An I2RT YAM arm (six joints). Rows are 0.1 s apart.
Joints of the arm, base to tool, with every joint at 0 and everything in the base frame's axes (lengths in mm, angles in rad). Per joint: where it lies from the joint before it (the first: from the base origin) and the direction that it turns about. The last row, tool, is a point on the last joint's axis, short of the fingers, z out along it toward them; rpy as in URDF.
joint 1: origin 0 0 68 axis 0 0 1
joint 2: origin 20 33.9 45.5 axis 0 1 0
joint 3: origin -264 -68.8 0 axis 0 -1 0
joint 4: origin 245 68.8 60 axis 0 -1 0
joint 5: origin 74 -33.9 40.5 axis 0 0 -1
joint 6: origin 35.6 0 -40.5 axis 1 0 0
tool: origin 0 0 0 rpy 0 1.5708 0
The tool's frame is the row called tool.
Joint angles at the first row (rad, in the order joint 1, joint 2, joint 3, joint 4, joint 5, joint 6):
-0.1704 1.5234 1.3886 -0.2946 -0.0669 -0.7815
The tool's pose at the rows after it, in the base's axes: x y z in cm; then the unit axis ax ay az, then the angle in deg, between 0 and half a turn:
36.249 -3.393 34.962 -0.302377 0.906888 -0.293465 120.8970
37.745 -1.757 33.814 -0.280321 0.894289 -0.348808 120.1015
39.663 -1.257 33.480 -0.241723 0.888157 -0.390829 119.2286
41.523 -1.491 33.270 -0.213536 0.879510 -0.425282 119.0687
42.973 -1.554 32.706 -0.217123 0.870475 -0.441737 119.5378
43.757 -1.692 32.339 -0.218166 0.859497 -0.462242 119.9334
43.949 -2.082 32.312 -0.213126 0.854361 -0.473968 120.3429
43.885 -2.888 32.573 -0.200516 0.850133 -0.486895 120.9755
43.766 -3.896 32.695 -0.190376 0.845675 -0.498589 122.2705
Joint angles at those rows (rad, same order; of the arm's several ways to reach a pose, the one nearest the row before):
-0.0871 1.5371 1.3537 -0.2107 0.0634 -0.7731
-0.0276 1.5808 1.3251 -0.0758 0.2017 -0.7793
-0.0046 1.6501 1.3611 0.0118 0.3062 -0.7681
-0.0046 1.7207 1.4137 0.0717 0.3736 -0.7769
-0.0046 1.7773 1.4518 0.1057 0.3909 -0.8081
-0.0060 1.8086 1.4656 0.1466 0.4127 -0.8434
-0.0139 1.8169 1.4699 0.1626 0.4259 -0.8583
-0.0311 1.8157 1.4738 0.1689 0.4418 -0.8674
-0.0532 1.8143 1.4758 0.1678 0.4549 -0.8811

